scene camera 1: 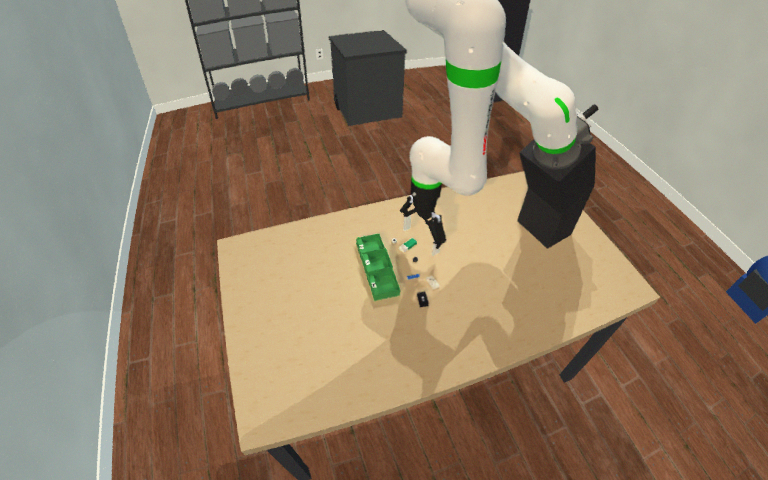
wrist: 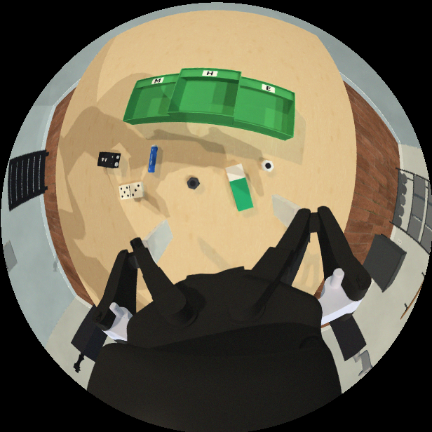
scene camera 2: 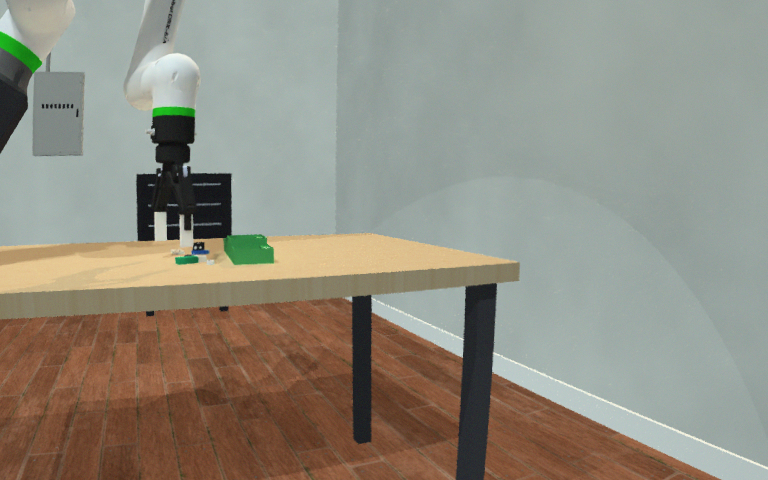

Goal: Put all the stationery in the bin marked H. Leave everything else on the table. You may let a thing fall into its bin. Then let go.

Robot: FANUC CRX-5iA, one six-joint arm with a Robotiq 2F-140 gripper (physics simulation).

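Places are measured from the arm's base along level axes (x ahead, y left, z up), in metres.
Pixels of known places: gripper, fingertip midpoint: [scene camera 1: 420, 241] [scene camera 2: 173, 243]; arm's base, link origin: [scene camera 1: 556, 149].
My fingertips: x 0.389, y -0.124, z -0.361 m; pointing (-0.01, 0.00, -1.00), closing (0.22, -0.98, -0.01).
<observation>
For each thing: its top centre in the pictures, then the offset to it from my fingertips. "pt": a spot on its surface instead. Level surfaces: height alone.
- eraser, top centre: [scene camera 2: 190, 256] [scene camera 1: 408, 244] 0.033 m ahead, 0.028 m right, 0.027 m down
- green bin marked H, surface spot: [scene camera 1: 378, 261] pt 0.159 m ahead, 0.005 m right, 0.033 m down
- table, surface height: 0.040 m down
A green and white block like an eraser [scene camera 1: 410, 243] [scene camera 2: 186, 259] [wrist: 242, 195] lies flat on the table. The green bin marked H [scene camera 1: 378, 261] [wrist: 204, 96] is the middle one of three joined bins; no eraser shows in it. My gripper [scene camera 1: 421, 236] [scene camera 2: 173, 233] [wrist: 219, 216] is wide open and empty, pointing down above the table. In the wrist view the eraser lies ahead of the gap between the fingers, nearer the right finger, on the side toward the bins. The exact height of the fingertips is hard to tell.
Bins M [wrist: 150, 102] and E [wrist: 265, 111] flank bin H. Also on the table [scene camera 1: 294, 350] are a black 9V battery [wrist: 108, 160], a blue lettered bar [wrist: 152, 159], a domino [wrist: 131, 191], a dark hex nut [wrist: 193, 183] and a small white piece with a dark centre [wrist: 268, 165].
</observation>
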